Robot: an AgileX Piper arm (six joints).
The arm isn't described. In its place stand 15 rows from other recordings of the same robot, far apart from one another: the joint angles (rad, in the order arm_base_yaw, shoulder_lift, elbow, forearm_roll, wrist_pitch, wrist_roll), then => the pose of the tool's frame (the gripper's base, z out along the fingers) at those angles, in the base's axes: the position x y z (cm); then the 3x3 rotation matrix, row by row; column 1 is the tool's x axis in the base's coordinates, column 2 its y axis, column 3 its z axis.
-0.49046, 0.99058, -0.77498, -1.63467, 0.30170, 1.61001 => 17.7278 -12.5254 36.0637; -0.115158 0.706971 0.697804; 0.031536 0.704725 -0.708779; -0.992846 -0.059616 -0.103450
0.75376, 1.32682, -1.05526, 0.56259, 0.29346, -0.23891 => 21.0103 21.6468 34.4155; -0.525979 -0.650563 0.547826; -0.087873 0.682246 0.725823; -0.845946 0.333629 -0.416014
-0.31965, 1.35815, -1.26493, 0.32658, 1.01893, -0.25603 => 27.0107 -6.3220 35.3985; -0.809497 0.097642 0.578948; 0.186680 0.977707 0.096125; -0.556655 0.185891 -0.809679
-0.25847, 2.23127, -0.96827, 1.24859, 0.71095, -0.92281 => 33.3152 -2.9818 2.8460; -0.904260 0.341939 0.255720; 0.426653 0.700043 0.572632; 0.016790 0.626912 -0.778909
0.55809, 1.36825, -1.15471, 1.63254, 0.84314, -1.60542 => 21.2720 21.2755 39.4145; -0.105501 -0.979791 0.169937; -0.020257 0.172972 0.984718; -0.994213 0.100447 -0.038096
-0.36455, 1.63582, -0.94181, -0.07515, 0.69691, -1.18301 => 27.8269 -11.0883 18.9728; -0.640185 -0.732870 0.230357; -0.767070 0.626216 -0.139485; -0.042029 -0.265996 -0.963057
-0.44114, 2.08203, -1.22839, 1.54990, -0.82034, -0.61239 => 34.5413 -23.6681 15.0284; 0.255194 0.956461 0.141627; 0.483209 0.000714 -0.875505; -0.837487 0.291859 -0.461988
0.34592, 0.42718, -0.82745, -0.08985, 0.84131, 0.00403 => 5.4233 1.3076 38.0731; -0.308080 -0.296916 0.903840; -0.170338 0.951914 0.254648; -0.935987 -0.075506 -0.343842
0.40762, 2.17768, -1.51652, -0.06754, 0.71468, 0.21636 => 40.6183 17.1007 12.7977; -0.932761 -0.234386 0.273897; -0.223698 0.972135 0.070092; -0.282694 0.004109 -0.959201
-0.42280, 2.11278, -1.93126, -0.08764, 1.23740, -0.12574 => 40.9149 -19.2344 25.5199; -0.940880 0.285483 0.182331; 0.255183 0.951339 -0.172732; -0.222771 -0.115992 -0.967946
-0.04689, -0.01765, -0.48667, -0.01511, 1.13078, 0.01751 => -0.9120 -0.0817 26.7979; -0.512216 0.064262 0.856449; 0.035120 0.997930 -0.053874; -0.858138 0.002483 -0.513412
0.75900, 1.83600, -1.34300, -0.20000, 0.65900, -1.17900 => 29.4124 26.3733 22.8046; 0.476631 -0.761722 0.438864; -0.879037 -0.406801 0.248612; -0.010843 -0.504274 -0.863476
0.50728, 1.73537, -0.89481, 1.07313, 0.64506, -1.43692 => 25.4132 19.6248 17.0964; -0.418013 -0.904809 0.081160; -0.666374 0.366121 0.649539; -0.617423 0.217433 -0.755984
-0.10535, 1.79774, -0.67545, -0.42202, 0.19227, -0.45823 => 27.7720 -3.6529 10.0165; -0.699141 -0.628445 0.340968; -0.694461 0.710320 -0.114761; -0.170075 -0.317023 -0.933044
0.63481, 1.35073, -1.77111, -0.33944, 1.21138, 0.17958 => 21.9327 12.6310 49.3475; -0.528669 -0.339913 0.777797; -0.323301 0.927885 0.185757; -0.784848 -0.153258 -0.600438
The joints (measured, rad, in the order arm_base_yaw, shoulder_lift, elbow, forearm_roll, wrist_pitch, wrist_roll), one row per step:
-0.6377 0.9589 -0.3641 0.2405 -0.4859 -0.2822
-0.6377 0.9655 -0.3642 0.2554 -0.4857 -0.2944
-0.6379 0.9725 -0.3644 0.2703 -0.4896 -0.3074
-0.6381 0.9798 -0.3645 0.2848 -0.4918 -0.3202
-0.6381 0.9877 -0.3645 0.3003 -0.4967 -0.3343
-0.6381 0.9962 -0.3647 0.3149 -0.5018 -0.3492
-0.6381 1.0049 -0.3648 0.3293 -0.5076 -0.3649
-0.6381 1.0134 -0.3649 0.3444 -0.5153 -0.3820
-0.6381 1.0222 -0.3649 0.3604 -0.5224 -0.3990
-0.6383 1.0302 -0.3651 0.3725 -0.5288 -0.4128
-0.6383 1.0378 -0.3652 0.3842 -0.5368 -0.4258
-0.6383 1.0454 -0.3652 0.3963 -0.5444 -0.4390
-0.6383 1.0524 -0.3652 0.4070 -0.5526 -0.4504
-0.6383 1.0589 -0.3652 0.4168 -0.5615 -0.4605
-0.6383 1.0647 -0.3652 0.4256 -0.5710 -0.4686
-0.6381 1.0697 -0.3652 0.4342 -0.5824 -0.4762
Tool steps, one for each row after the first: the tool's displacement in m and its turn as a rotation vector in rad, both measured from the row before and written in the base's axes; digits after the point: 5 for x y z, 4 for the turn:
0.00036 -0.00103 -0.00138 0.0055 0.0060 -0.0068
0.00034 -0.00116 -0.00107 0.0024 0.0040 -0.0079
0.00038 -0.00113 -0.00132 0.0037 0.0057 -0.0074
0.00039 -0.00123 -0.00126 0.0020 0.0049 -0.0083
0.00048 -0.00126 -0.00130 0.0009 0.0063 -0.0079
0.00047 -0.00128 -0.00133 -0.0001 0.0069 -0.0081
0.00038 -0.00132 -0.00116 -0.0020 0.0063 -0.0090
0.00036 -0.00135 -0.00133 -0.0006 0.0067 -0.0094
0.00038 -0.00120 -0.00114 -0.0011 0.0062 -0.0076
0.00032 -0.00115 -0.00096 -0.0022 0.0047 -0.0079
0.00029 -0.00115 -0.00105 -0.0017 0.0052 -0.0081
0.00024 -0.00107 -0.00087 -0.0022 0.0039 -0.0077
0.00019 -0.00102 -0.00071 -0.0028 0.0026 -0.0077
0.00013 -0.00095 -0.00051 -0.0030 0.0008 -0.0076
0.00002 -0.00090 -0.00019 -0.0046 -0.0011 -0.0080

